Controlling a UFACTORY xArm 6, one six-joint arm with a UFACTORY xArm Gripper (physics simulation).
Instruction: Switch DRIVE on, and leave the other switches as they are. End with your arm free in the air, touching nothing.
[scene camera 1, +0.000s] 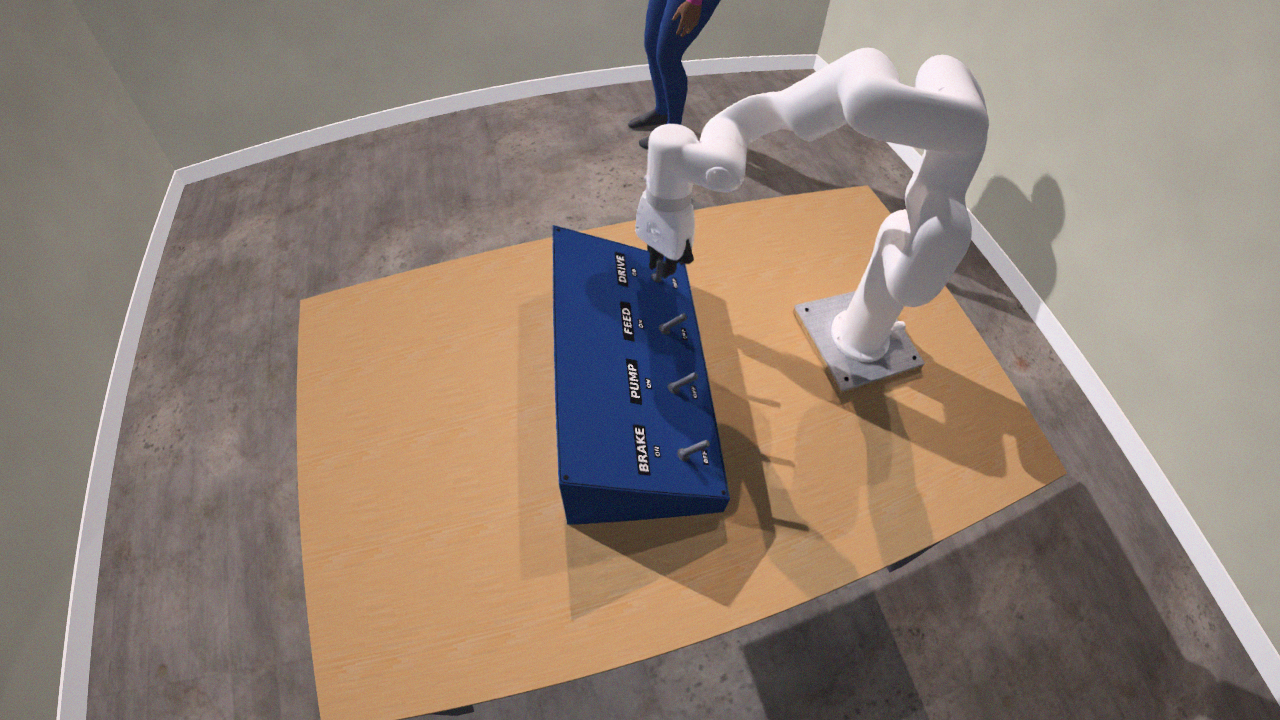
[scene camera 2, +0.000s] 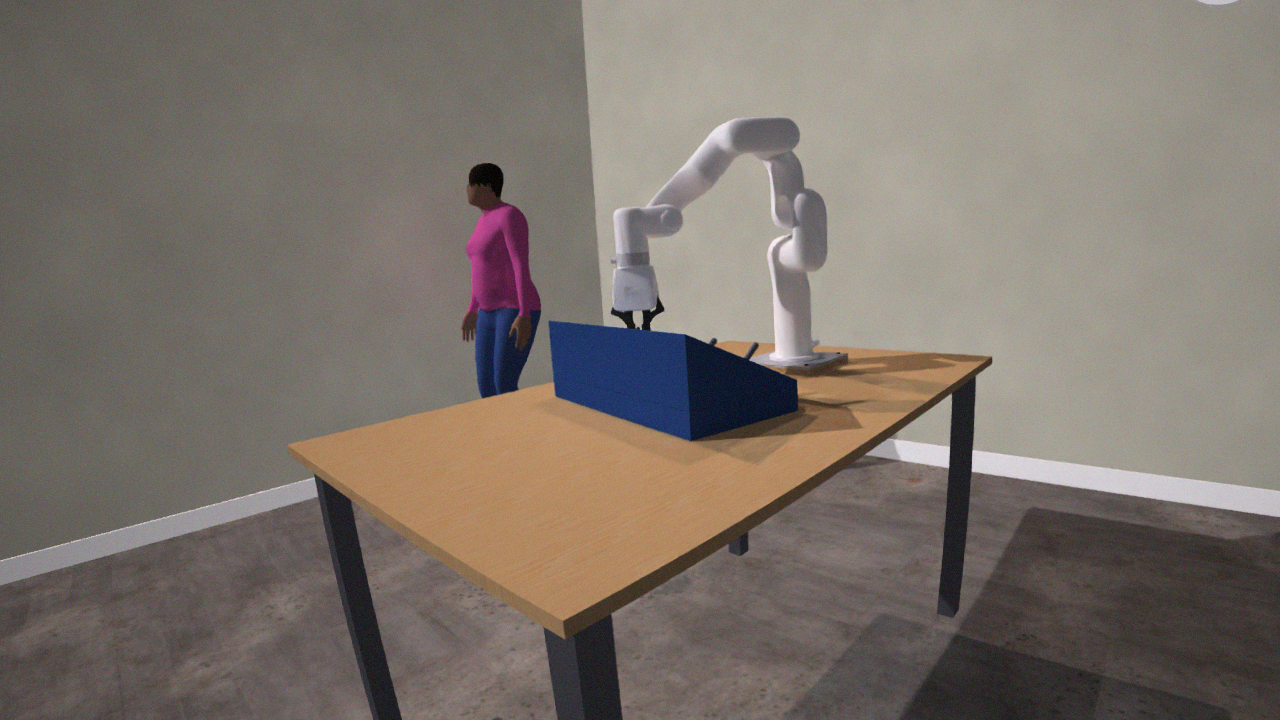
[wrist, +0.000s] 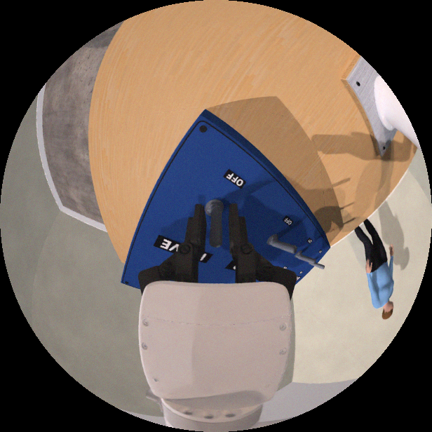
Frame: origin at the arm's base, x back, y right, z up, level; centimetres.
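Seen in the pictures: gripper, fingertip midpoint: (scene camera 1: 662, 269); arm's base, origin of the base link: (scene camera 1: 860, 336) (scene camera 2: 794, 357).
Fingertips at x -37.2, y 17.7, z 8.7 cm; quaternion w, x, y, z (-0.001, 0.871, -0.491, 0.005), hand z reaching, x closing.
Note:
Offsets run from my fingertips to a thing's top centre. Level surfaces: height alone.
The blue sloped panel (scene camera 1: 590, 385) (scene camera 2: 626, 376) (wrist: 200, 165) stands on the table. My gripper (scene camera 1: 662, 266) (scene camera 2: 638, 327) (wrist: 216, 212) is at its DRIVE end, fingers partly closed on either side of the grey DRIVE lever (wrist: 216, 230). Gaps show on both sides of the lever in the wrist view, so it is not gripped. Its tip points toward the ON side there; its exact position is hard to tell. The FEED lever @(dx -1.4, dy -12.4, dz +2.1 cm) (scene camera 1: 674, 323) (wrist: 282, 245), PUMP lever @(dx -3.4, dy -24.2, dz +2.1 cm) (scene camera 1: 684, 383) and BRAKE lever @(dx -5.4, dy -36.1, dz +2.1 cm) (scene camera 1: 695, 449) lean to the OFF side.
The wooden table @(dz -10.9 cm) (scene camera 1: 402, 447) (scene camera 2: 537, 501) (wrist: 150, 100) carries the arm's metal base plate (scene camera 1: 823, 331) (wrist: 362, 95) on the low side of the panel. A person in a magenta top (scene camera 2: 496, 259) stands beyond the table. A person in a blue top (wrist: 382, 280) shows in the wrist view.

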